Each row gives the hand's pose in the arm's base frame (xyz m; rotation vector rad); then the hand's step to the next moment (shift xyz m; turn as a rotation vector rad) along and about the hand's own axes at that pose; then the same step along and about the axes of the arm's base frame.
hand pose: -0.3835 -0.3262 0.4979 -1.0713 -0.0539 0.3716
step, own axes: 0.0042 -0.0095 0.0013 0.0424 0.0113 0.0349
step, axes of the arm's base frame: 0.0062 -0.0016 0.0083 0.0289 0.0480 0.0014
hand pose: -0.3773 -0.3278 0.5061 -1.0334 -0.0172 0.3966
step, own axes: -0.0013 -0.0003 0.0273 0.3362 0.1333 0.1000
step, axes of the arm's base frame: -0.0065 0.0221 0.0146 0.2508 0.2532 -0.1173
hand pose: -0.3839 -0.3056 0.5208 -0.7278 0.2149 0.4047
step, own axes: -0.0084 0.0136 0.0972 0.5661 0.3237 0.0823
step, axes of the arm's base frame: -0.0085 0.0731 0.0655 0.3752 0.4346 -0.3199
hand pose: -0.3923 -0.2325 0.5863 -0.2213 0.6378 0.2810
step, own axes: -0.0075 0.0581 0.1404 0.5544 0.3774 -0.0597
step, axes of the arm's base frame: 0.0530 0.0935 0.1076 0.2703 0.4420 -0.4300
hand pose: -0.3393 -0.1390 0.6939 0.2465 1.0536 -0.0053
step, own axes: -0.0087 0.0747 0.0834 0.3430 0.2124 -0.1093
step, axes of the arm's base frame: 0.0764 0.0547 0.0615 0.1025 0.2677 -0.3042
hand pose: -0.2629 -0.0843 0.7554 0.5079 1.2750 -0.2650
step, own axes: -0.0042 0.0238 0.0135 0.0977 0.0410 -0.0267
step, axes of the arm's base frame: 0.0212 0.0134 0.0119 0.0239 0.0572 -0.0899
